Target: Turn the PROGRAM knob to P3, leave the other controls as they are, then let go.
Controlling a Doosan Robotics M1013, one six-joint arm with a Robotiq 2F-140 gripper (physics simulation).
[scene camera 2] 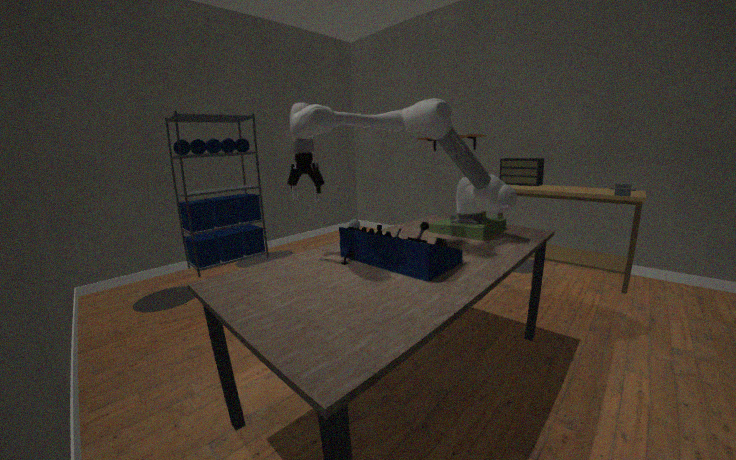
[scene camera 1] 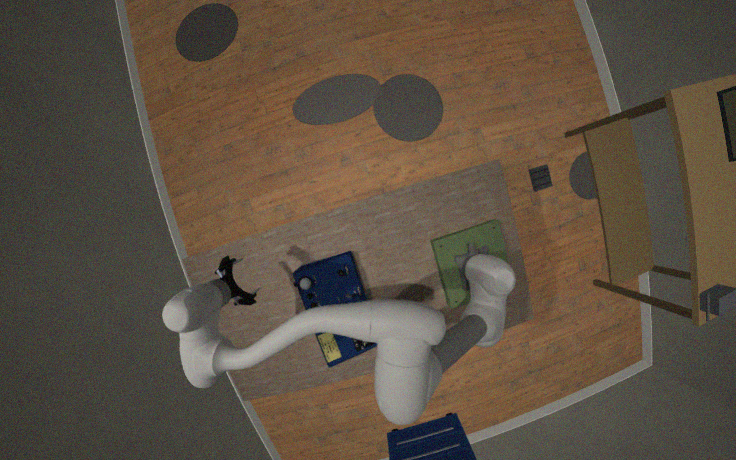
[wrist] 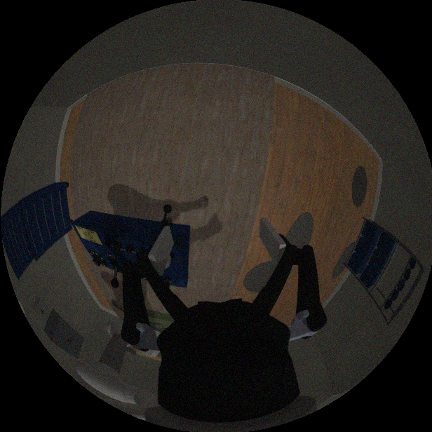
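Pixels of known places: gripper, fingertip midpoint: (scene camera 2: pixel 306 201) (scene camera 1: pixel 248 275); arm's base, link origin: (scene camera 2: pixel 469 221) (scene camera 1: pixel 474 267).
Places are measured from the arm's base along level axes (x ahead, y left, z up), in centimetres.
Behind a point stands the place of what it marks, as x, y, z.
A blue control box (scene camera 1: pixel 325 268) @[68.3, -24.3, 4.2] (scene camera 2: pixel 388 257) @[83.0, 2.9, -0.1] (wrist: pixel 179 272) stands on the table, with several small dark knobs and levers on its top. A round pale knob (scene camera 1: pixel 305 283) @[77.1, -22.2, 12.2] (scene camera 2: pixel 353 222) @[79.7, -20.3, 11.3] sits at one corner of the box. I cannot tell which knob is PROGRAM, nor read its marks; the views are dark and grainy. The arm covers part of the box in the overhead view, and a finger covers part of it in the wrist view. My gripper (scene camera 1: pixel 255 277) @[95.0, -34.4, 22.3] (scene camera 2: pixel 306 195) @[95.0, -34.4, 22.3] (wrist: pixel 215 231) is open and empty, high above the table and off to the side of the box, touching nothing.
The box stands on the wooden table (scene camera 1: pixel 401 216) @[26.8, -35.2, -6.0] (scene camera 2: pixel 325 325) @[127.9, 16.2, -6.0] (wrist: pixel 200 125). A green base plate (scene camera 1: pixel 445 260) @[13.4, -8.7, -0.1] (scene camera 2: pixel 466 230) @[17.2, 6.0, -1.5] lies under the arm's base. A lever with a dark ball (scene camera 2: pixel 346 254) @[82.3, -23.4, -4.1] (wrist: pixel 167 208) sticks out from the box's side. A shelf rack (scene camera 2: pixel 259 184) stands by the wall.
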